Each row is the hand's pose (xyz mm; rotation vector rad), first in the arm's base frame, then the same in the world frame.
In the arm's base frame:
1: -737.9 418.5 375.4 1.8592 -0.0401 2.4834
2: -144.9 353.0 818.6 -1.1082 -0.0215 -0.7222
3: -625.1 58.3 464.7 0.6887 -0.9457 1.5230
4: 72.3 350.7 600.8 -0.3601 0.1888 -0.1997
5: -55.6 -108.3 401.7 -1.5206 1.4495 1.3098
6: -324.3 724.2 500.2 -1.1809 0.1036 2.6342
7: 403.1 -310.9 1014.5 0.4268 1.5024 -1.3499
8: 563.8 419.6 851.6 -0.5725 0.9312 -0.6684
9: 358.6 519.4 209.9 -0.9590 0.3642 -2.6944
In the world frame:
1: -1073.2 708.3 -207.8 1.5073 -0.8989 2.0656
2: -714.6 174.9 165.5 -0.8344 0.4483 -1.3256
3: -1226.4 352.2 -220.9 0.4448 -1.2650 0.7940
4: -524.5 84.9 -58.9 -0.0074 0.3045 -0.8644
5: -890.1 -120.5 -360.3 -0.7392 1.5152 0.9826
6: -578.1 635.8 -35.3 -0.8812 0.1245 1.9408
7: -741.2 -707.4 150.0 1.2285 1.5803 -1.6521
8: -135.3 -239.9 169.6 0.0260 1.1785 -1.1495
9: -152.5 115.8 -410.9 0.6676 -1.0047 2.5643

